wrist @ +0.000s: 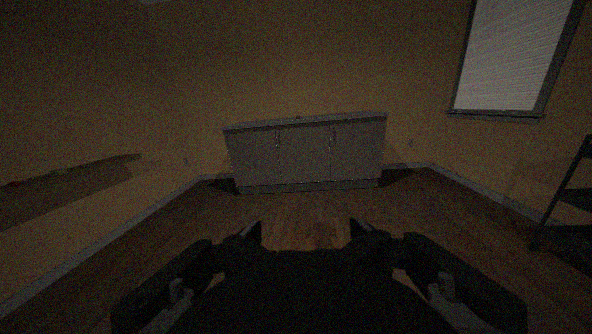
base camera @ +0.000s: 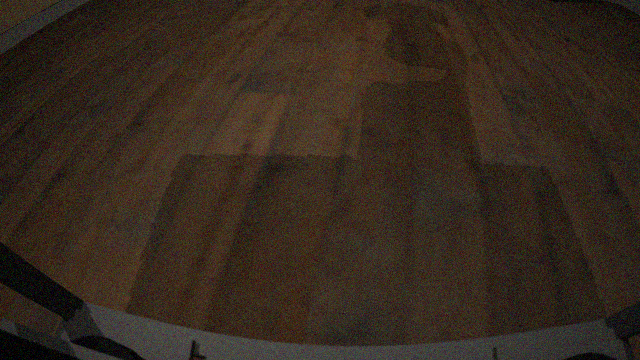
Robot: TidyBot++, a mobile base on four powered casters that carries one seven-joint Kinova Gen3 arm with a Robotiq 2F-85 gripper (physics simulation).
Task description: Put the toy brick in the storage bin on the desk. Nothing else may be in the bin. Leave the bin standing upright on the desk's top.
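Places are measured from the arm's base along level axes (x right, y back, z down), in centimetres.
Pixels of known places: gripper, fingertip midpoint: (wrist: 305,229).
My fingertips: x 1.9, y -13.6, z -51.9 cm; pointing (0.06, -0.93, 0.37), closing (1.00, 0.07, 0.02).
Behind a point stands the place of what it marks.
My gripper (wrist: 305,229) @(x 1.9, y -13.6, z -51.9 cm) is open, with its two dark fingers apart at the lower middle of the wrist view and floor showing between them. It is held in the air, facing a low grey cabinet across the room. The toy brick, the storage bin and the desk cannot be made out for certain in either view. A tiny reddish spot (wrist: 13,184) @(x -169.9, y -91.9, z -36.5 cm) shows at the left edge of the wrist view, too dark to identify. A very small dark thing (wrist: 298,117) @(x 13.1, y -195.3, z -52.5 cm) sits on the cabinet's top, too small to name.
The grey cabinet (wrist: 305,157) @(x 16.4, y -177.2, z -8.2 cm) stands against the far wall. A dark shelf cart (wrist: 561,192) @(x 154.7, y -70.7, z -4.8 cm) is at the right edge. A window (wrist: 510,60) @(x 201.2, y -150.0, z -87.0 cm) is on the wall at upper right. Wooden floor (base camera: 310,115) @(x -6.1, y -53.6, z 39.6 cm) with broad shadows lies before the base.
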